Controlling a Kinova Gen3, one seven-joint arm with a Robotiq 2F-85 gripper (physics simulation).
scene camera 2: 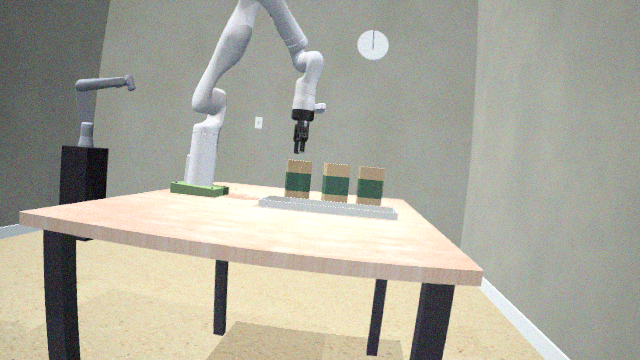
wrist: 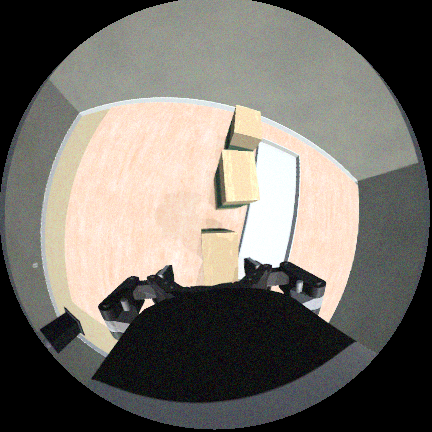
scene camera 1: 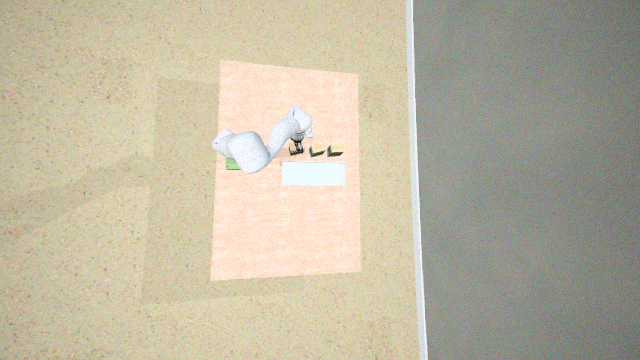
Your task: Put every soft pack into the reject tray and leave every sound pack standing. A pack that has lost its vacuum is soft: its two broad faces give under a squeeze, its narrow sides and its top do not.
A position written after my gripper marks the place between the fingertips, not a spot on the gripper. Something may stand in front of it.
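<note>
In the wrist view I can see my gripper (wrist: 208, 269) together with a reject tray (wrist: 267, 233). Scene camera 1 shows me the tray (scene camera 1: 294, 173) too, and in scene camera 2 I find that same reject tray (scene camera 2: 277, 202).
</note>
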